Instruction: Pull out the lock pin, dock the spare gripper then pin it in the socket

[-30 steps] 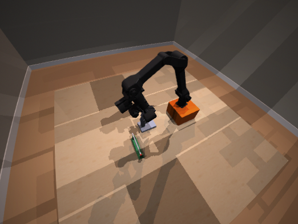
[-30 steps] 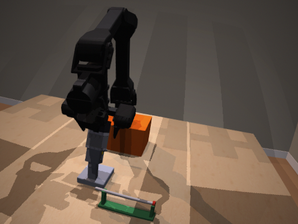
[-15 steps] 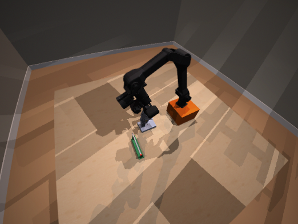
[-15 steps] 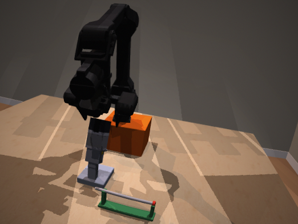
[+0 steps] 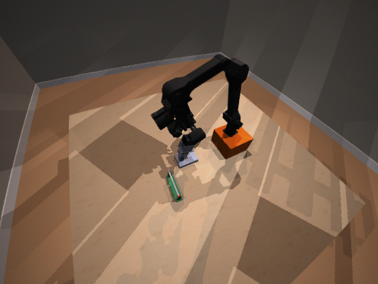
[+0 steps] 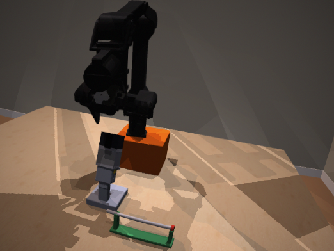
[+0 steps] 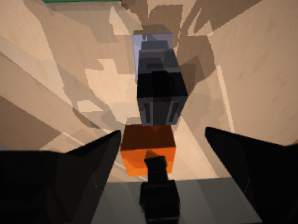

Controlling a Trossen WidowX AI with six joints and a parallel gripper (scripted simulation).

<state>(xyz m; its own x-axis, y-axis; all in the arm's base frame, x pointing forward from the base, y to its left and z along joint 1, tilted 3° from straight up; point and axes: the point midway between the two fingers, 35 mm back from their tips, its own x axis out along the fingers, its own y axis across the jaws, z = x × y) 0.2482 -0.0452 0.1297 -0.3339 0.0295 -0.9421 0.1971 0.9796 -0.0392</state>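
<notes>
The green rack is 17 cm ahead of my gripper tip, 9 cm to the left of it and 16 cm below it. Round my gripper tip: socket: 4 cm ahead, 14 cm below; spare gripper: 3 cm ahead, 7 cm below.
</notes>
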